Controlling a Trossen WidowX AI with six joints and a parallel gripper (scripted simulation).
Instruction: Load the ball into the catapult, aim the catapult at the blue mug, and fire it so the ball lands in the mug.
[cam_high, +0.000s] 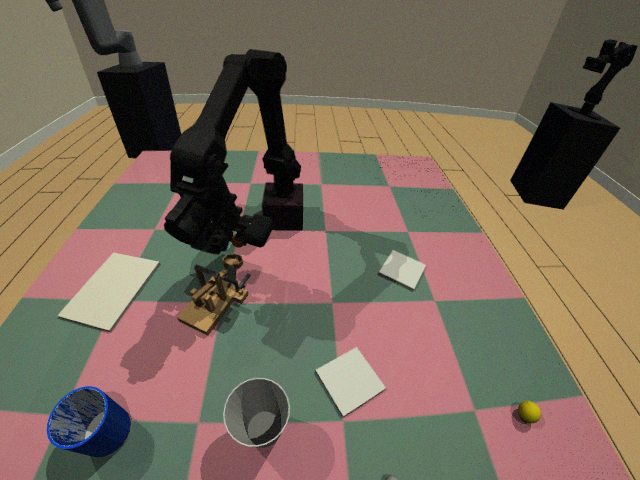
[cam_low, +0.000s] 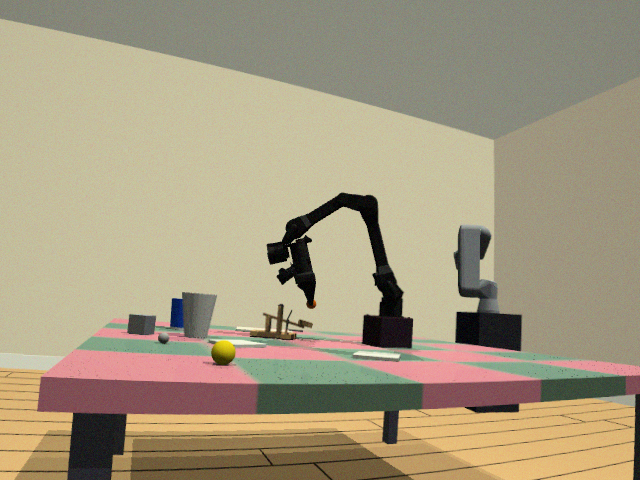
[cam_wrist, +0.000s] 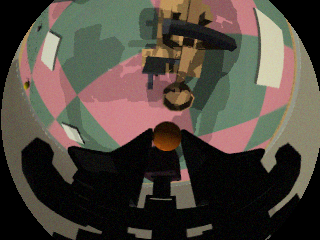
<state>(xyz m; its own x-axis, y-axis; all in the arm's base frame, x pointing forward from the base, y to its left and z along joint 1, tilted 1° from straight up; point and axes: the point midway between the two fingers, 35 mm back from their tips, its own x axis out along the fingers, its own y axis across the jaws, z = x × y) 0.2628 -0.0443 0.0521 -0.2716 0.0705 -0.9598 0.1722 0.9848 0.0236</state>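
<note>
Now: gripper tip 70 mm short of the wooden catapult, 20 mm to the left of it and 60 mm above it. Round my gripper tip: blue mug: 400 mm ahead, 120 mm to the right, 80 mm below; grey cup: 340 mm ahead, 150 mm to the left, 80 mm below; orange ball: 10 mm above.
</note>
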